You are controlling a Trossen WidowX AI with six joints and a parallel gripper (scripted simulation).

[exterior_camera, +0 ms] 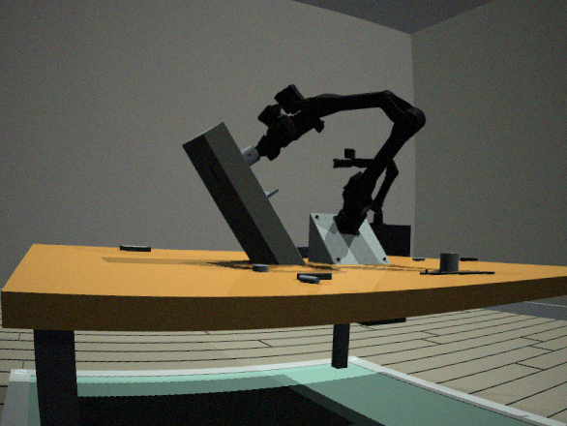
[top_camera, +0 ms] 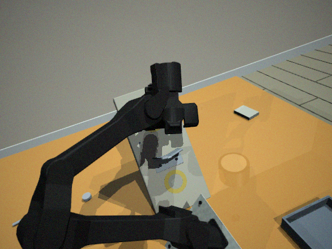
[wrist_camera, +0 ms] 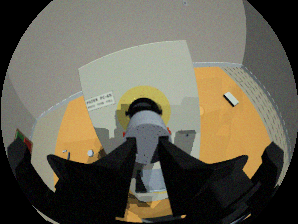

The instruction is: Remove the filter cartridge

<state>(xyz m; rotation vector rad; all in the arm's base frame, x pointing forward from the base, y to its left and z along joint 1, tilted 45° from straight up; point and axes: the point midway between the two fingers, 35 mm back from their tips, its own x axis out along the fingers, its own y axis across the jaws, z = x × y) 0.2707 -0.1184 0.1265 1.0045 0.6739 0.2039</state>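
My gripper tip is 1 cm short of the round filter cartridge and 1 cm above it. From my gripper tip the other things lie so: panel 2 cm ahead, 11 cm below; then ledge 3 cm behind, 13 cm below; then grey disc 9 cm ahead, 29 cm to the left, 26 cm below.
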